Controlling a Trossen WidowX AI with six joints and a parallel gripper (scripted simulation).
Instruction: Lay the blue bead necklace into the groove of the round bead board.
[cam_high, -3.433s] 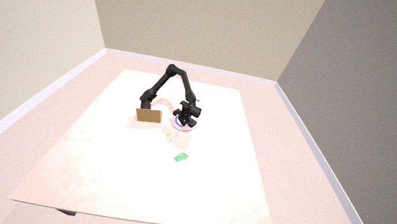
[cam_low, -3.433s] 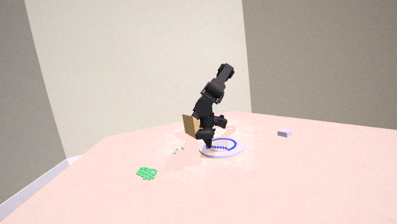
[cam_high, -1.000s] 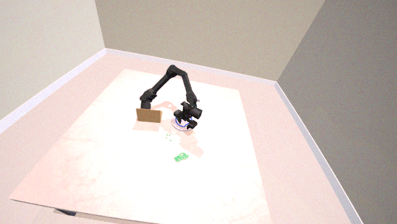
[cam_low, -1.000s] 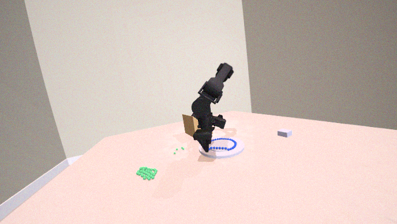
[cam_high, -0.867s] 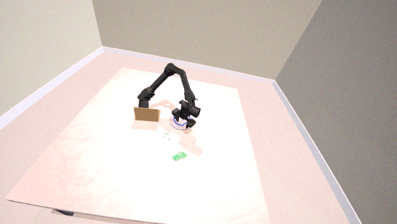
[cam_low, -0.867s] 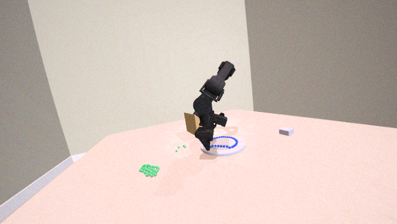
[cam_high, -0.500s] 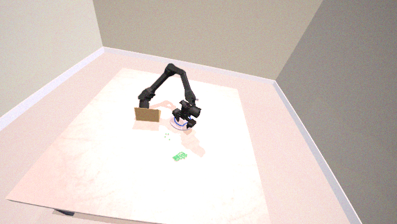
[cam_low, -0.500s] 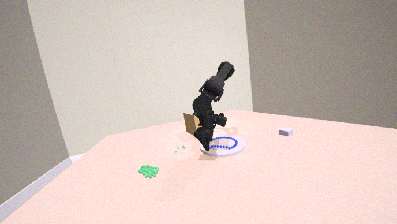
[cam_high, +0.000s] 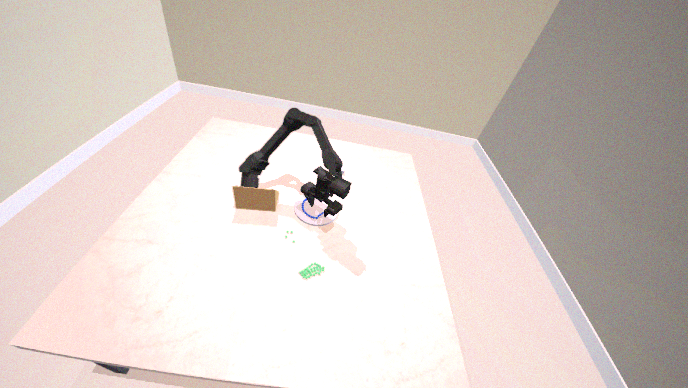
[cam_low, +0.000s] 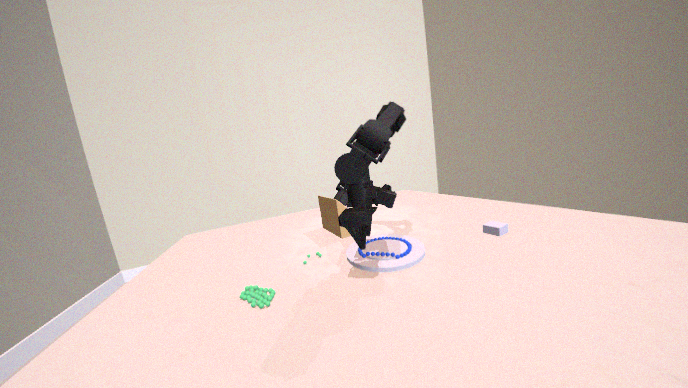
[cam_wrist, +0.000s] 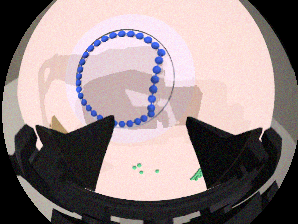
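Now: gripper tip 10 mm past the round white bead board, 60 mm to the right of it and 40 mm above it. Also, from my gripper tip: small grey block (100 mm ahead, 350 mm to the left, 30 mm below).
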